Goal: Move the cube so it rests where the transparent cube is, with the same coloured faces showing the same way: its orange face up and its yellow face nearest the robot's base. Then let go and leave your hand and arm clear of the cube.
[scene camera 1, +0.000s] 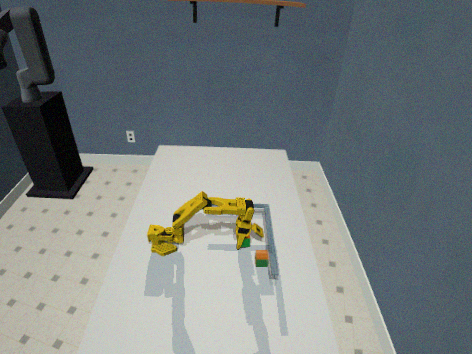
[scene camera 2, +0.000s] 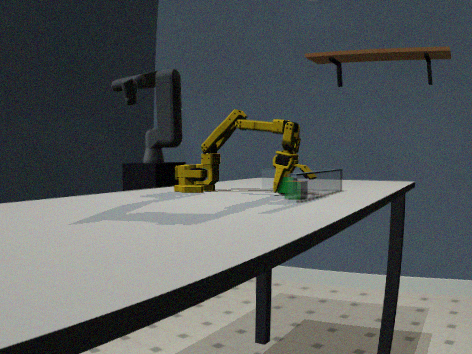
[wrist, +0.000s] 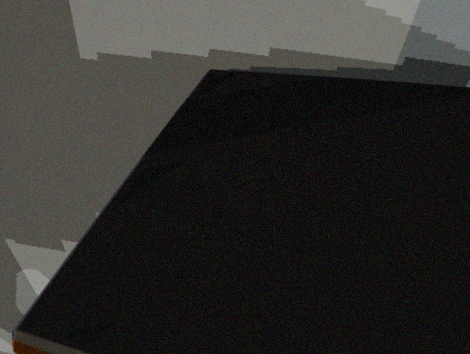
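Seen in the pictures: end effector, tool point: (scene camera 1: 237, 238) (scene camera 2: 282, 189) (wrist: 207, 279); arm's base, origin of the base link: (scene camera 1: 171, 243) (scene camera 2: 200, 191).
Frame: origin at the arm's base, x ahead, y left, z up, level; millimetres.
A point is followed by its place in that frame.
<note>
The cube (scene camera 1: 246, 243) (scene camera 2: 287, 187) is on the table at the gripper, showing green on its side and a bit of orange at its top in the first scene view. My gripper (scene camera 1: 249, 240) (scene camera 2: 295, 183) is shut on the cube, its jaws apart with the cube between them; the arm partly hides the cube. The transparent cube (scene camera 1: 262, 259) (scene camera 2: 302, 190) stands a little nearer the first scene camera and farther from the base, orange on top and green in front. In the wrist view a very dark surface fills most of the picture; the jaws cannot be made out.
A low see-through wall (scene camera 1: 270, 240) @(x 341, y -22, z 60 mm) (scene camera 2: 331, 181) @(x 353, y 67, z 32 mm) runs along the far side of both cubes, with a corner behind the gripper. The arm's yellow base (scene camera 1: 162, 239) @(x -21, y -20, z 44 mm) (scene camera 2: 190, 177) @(x -20, y -20, z 38 mm) stands on the white table (scene camera 1: 210, 315) @(x 155, y -261, z 0 mm) (scene camera 2: 150, 260) @(x 426, y -672, z 0 mm). A grey robot (scene camera 1: 34, 47) (scene camera 2: 168, 110) stands away from the table.
</note>
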